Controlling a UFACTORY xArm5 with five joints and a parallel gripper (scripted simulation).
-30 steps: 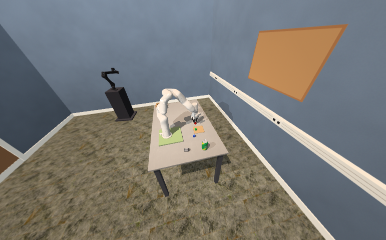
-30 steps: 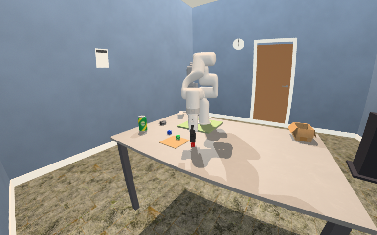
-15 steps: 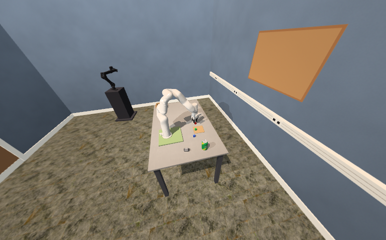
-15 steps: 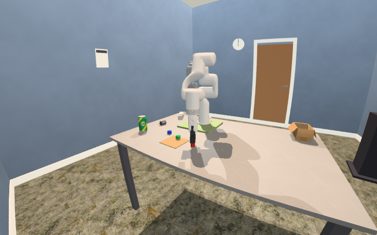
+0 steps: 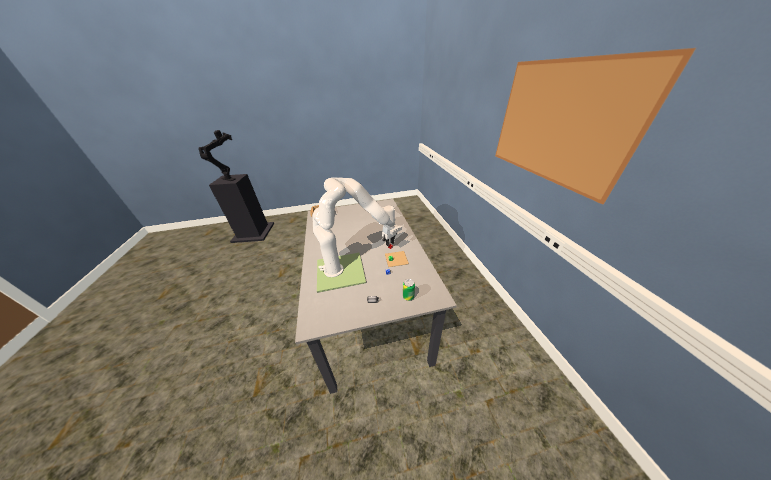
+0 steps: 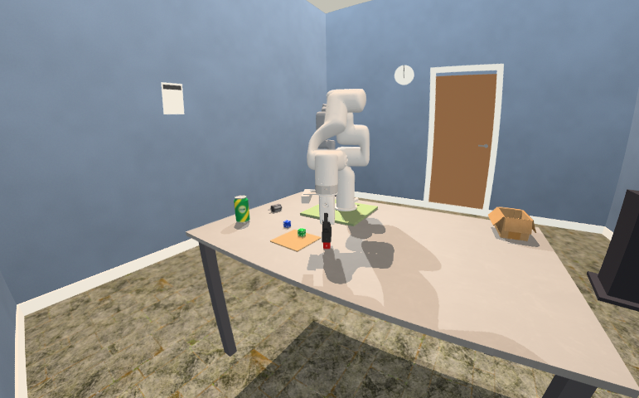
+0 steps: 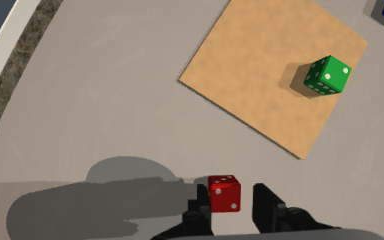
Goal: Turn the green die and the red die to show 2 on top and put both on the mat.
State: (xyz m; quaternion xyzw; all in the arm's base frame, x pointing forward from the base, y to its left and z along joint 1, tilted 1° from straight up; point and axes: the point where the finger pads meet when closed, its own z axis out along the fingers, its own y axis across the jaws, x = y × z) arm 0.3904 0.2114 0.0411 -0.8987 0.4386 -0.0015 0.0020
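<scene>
The red die lies 4 cm below my hand. Round my hand: blue die (4 cm behind, 26 cm to the right, 4 cm below); green die (1 cm behind, 14 cm to the right, 3 cm below); mat (3 cm ahead, 13 cm to the right, 5 cm below).
</scene>
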